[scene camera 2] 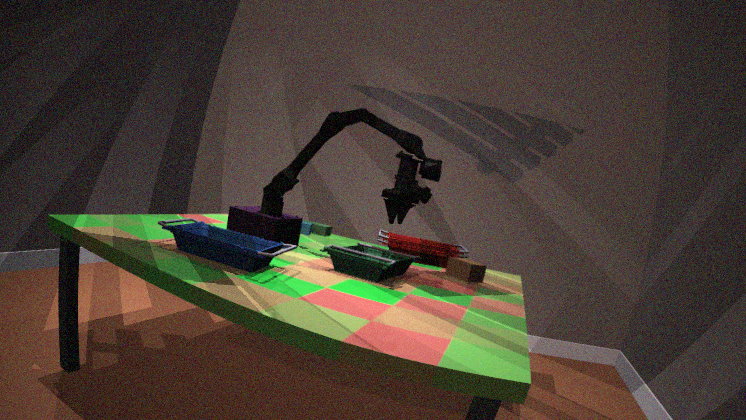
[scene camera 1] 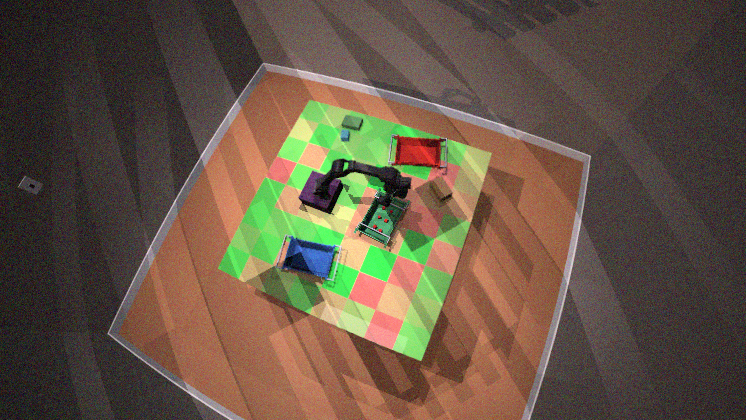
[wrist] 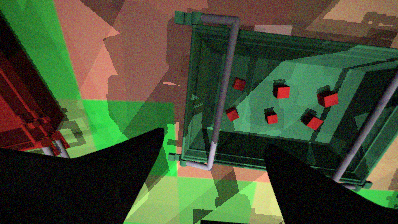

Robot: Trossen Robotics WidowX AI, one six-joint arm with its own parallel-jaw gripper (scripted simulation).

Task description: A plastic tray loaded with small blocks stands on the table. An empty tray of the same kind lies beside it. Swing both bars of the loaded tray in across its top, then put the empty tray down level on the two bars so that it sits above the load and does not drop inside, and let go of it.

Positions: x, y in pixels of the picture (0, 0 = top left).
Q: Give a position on a blue tray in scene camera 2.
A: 249, 253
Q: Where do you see a brown block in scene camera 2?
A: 470, 271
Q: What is my gripper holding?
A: Nothing.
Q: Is my gripper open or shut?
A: Open.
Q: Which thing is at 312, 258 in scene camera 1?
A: A blue tray.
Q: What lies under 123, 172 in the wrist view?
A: My gripper.
